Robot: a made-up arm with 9 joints. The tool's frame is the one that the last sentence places. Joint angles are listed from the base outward.
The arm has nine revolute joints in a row. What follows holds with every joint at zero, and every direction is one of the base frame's. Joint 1 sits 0.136 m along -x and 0.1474 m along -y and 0.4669 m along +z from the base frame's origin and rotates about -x. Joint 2 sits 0.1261 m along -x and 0.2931 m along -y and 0.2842 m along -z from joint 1 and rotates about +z. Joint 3 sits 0.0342 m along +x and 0.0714 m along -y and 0.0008 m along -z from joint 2 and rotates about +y. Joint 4 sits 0.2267 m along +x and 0.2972 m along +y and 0.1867 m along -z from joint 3 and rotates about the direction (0.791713, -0.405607, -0.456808). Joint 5 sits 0.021 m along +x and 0.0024 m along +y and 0.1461 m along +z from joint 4 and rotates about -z. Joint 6 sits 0.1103 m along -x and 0.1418 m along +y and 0.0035 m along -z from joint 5 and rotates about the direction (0.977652, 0.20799, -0.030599). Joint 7 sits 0.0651 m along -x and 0.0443 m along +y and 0.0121 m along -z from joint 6 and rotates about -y. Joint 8 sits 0.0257 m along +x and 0.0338 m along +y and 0.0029 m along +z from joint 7 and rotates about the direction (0.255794, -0.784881, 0.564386). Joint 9 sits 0.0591 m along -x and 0.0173 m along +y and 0.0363 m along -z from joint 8 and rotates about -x. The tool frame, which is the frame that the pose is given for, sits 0.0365 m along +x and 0.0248 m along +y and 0.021 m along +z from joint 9; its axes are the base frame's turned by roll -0.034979, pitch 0.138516 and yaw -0.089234 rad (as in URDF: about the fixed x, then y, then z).
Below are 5 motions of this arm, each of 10 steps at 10 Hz.
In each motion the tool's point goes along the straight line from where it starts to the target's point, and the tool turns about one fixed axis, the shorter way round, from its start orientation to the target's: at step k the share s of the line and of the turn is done. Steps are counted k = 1, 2, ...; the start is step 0. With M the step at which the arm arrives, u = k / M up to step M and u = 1 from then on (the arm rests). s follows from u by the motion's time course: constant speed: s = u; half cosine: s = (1 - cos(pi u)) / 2; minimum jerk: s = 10 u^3 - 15 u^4 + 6 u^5.
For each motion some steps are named. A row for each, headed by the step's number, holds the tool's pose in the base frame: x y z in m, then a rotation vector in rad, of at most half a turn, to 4 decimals.
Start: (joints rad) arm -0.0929 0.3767 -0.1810 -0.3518 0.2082 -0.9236 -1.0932 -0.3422 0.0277
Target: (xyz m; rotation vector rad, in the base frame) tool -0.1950 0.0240 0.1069 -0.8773 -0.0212 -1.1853
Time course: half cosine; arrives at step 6
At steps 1, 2, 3, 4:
1: -0.2695 0.0588 0.0157 -1.1755 0.7344 -0.7951
2: -0.2549 0.0520 0.0336 -1.1263 0.5878 -0.8823
3: -0.2349 0.0426 0.0580 -1.0517 0.3861 -0.9931
4: -0.2150 0.0333 0.0825 -0.9686 0.1830 -1.0941

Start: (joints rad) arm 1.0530 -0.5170 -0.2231 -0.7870 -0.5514 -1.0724 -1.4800 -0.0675 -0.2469
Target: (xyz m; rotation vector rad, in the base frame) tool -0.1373 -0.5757 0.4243 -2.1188 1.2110 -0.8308
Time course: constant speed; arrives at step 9
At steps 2, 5, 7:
2: -0.0923 -0.5568 0.3867 -2.2870 0.7476 -1.4471
5: -0.1116 -0.5649 0.4028 -2.2334 0.9622 -1.1848
7: -0.1244 -0.5703 0.4136 -2.1819 1.0920 -1.0081

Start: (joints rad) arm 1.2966 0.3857 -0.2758 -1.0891 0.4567 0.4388 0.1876 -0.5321 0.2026
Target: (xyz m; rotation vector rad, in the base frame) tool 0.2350 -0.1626 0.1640 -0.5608 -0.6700 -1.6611
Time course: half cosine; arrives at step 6
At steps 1, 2, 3, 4, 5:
1: -0.2663 -0.5528 0.0688 -2.0542 -0.0329 -0.4536
2: -0.1679 -0.4762 0.0875 -1.8199 -0.1791 -0.7506
3: -0.0336 -0.3717 0.1130 -1.4491 -0.3632 -1.1106
4: 0.1007 -0.2671 0.1385 -1.0271 -0.5275 -1.4153
5: 0.1990 -0.1906 0.1572 -0.6898 -0.6341 -1.6013

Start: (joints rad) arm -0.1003 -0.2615 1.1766 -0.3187 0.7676 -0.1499 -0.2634 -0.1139 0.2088
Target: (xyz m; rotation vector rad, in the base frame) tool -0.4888 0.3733 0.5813 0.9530 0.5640 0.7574
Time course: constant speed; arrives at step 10
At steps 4, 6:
4: -0.2862 0.2486 0.1716 -0.0133 1.4263 0.0576
6: -0.3537 0.2902 0.3082 0.3293 1.1763 0.3083

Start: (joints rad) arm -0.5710 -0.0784 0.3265 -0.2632 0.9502 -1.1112 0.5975 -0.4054 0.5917
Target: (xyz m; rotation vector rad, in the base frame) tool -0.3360 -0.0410 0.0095 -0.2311 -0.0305 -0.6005
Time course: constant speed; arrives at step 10
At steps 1, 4, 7, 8, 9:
1: -0.0396 0.2493 0.0347 -1.5095 0.4124 -0.5280
4: -0.1384 0.1525 0.0263 -1.0851 0.2614 -0.5740
7: -0.2372 0.0558 0.0179 -0.6587 0.1138 -0.5977
8: -0.2701 0.0235 0.0151 -0.5162 0.0653 -0.6009
9: -0.3031 -0.0087 0.0123 -0.3737 0.0172 -0.6018

